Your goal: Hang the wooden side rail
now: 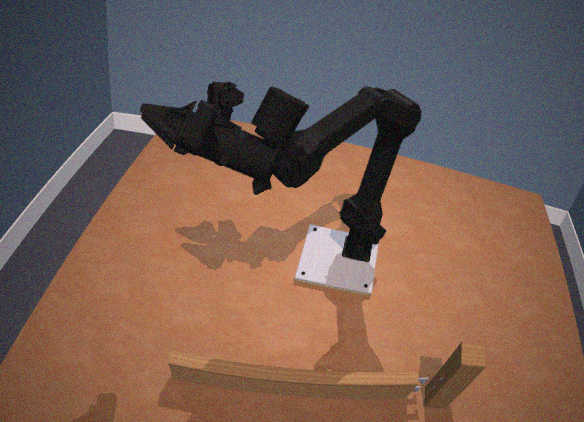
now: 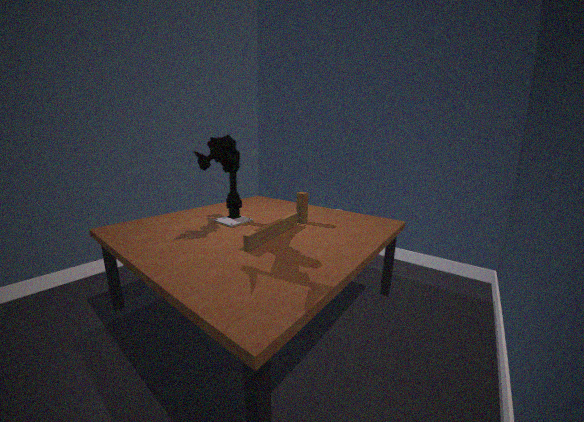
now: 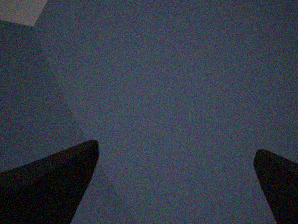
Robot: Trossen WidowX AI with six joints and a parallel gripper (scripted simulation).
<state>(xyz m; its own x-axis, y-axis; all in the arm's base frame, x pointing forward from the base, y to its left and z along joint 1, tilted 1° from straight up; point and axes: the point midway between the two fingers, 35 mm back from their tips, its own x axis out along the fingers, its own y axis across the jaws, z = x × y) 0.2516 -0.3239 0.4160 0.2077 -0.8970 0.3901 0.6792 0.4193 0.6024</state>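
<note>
Now: gripper tip 90 mm short of the wooden headboard post, 580 mm to the right of it and 350 mm above it.
</note>
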